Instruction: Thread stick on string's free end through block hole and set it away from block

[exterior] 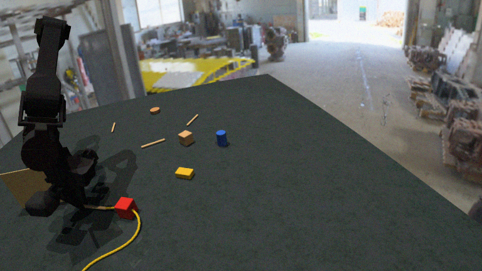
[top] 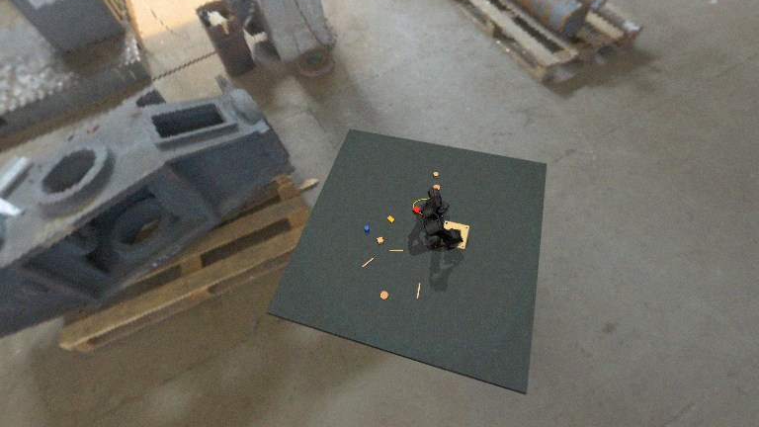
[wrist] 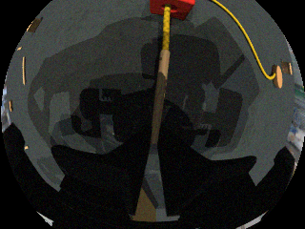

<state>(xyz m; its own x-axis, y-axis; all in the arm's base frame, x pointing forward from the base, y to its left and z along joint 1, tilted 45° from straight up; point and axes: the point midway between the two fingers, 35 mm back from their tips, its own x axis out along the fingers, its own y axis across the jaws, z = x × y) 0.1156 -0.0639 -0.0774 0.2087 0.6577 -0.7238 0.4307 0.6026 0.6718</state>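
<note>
My gripper tip is now 4 cm short of the thin wooden stick, 2 cm to the left of it and 1 cm below it. Round my gripper tip: round wooden button (1 cm ahead, 23 cm to the right, 1 cm above); red block (11 cm ahead, 5 cm to the right, 2 cm above); yellow block (25 cm ahead, 2 cm to the left, 1 cm above).
</note>
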